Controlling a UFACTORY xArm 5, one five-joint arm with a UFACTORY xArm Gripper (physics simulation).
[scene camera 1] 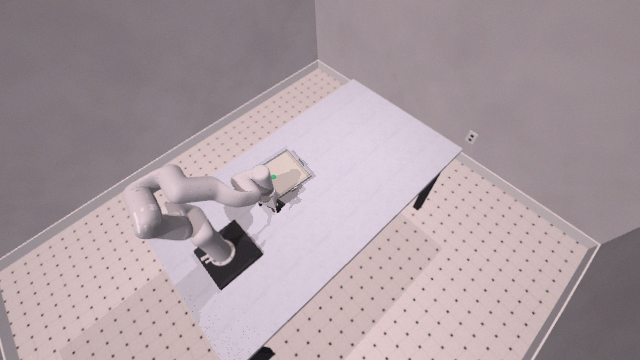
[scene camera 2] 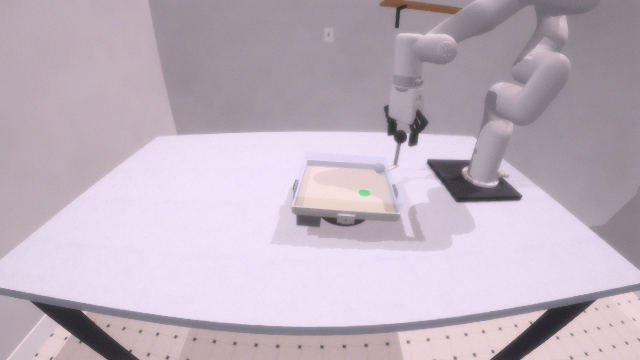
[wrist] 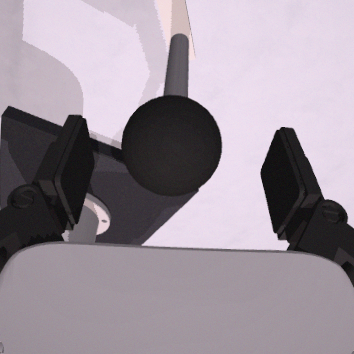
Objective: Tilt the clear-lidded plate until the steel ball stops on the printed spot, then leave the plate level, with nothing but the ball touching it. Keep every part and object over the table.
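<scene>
The clear-lidded plate (scene camera 1: 287, 160) (scene camera 2: 325, 214) stands raised on a dark round base. Its front edge slopes slightly down to the right in scene camera 2; its exact tilt is unclear. The grey steel ball (scene camera 2: 379, 168) is in its far right corner, away from the green printed spot (scene camera 1: 273, 176) (scene camera 2: 364, 193). A grey rod (scene camera 2: 397, 155) (wrist: 177, 70) with a black knob (scene camera 2: 400, 136) (wrist: 172, 145) rises beside that corner. My gripper (scene camera 1: 271, 206) (scene camera 2: 402, 136) (wrist: 179, 143) is open around the knob, with visible gaps on both sides in the wrist view.
The arm's black base plate (scene camera 1: 250, 247) (scene camera 2: 445, 182) (wrist: 150, 195) stands on the table (scene camera 1: 350, 135) (scene camera 2: 175, 260), to the right of the plate in scene camera 2. A dark block (scene camera 2: 308, 220) shows under the plate's front left corner. A wooden shelf (scene camera 2: 425, 6) is on the wall behind.
</scene>
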